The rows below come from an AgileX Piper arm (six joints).
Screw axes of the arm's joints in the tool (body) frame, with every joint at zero. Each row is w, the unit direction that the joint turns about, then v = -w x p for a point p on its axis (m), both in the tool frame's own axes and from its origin. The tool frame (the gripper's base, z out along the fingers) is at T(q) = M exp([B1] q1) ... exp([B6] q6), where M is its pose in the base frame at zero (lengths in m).
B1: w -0.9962 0 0.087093 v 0.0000 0.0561 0.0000
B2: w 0 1 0 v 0.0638 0.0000 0.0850
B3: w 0 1 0 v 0.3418 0.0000 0.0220
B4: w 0 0 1 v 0.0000 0.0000 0.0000
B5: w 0 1 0 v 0.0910 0.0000 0.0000
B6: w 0 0 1 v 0.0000 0.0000 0.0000
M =
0.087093 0 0.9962 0.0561
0 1 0 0.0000
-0.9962 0 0.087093 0.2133
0 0 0 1
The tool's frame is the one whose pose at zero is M.
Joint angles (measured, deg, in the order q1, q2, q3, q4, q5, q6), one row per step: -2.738 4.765 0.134 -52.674 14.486 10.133; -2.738 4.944 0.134 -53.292 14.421 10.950; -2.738 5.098 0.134 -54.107 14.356 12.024; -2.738 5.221 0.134 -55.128 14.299 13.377; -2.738 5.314 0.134 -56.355 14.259 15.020; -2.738 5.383 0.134 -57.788 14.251 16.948; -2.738 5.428 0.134 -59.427 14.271 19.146; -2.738 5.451 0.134 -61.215 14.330 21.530; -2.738 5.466 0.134 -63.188 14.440 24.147; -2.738 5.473 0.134 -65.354 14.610 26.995
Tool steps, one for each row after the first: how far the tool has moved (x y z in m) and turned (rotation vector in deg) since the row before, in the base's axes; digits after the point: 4 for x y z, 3 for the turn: 0.0002 -0.0001 0.0001 0.172 -0.031 -0.071; 0.0002 -0.0001 0.0002 0.220 -0.110 -0.106; 0.0002 -0.0002 0.0002 0.280 -0.197 -0.149; 0.0001 -0.0002 0.0003 0.351 -0.282 -0.198; 0.0001 -0.0003 0.0004 0.417 -0.354 -0.255; 0.0000 -0.0004 0.0005 0.468 -0.430 -0.304; 0.0000 -0.0004 0.0005 0.496 -0.484 -0.348; 0.0000 -0.0005 0.0006 0.533 -0.535 -0.406; -0.0001 -0.0006 0.0007 0.559 -0.590 -0.469
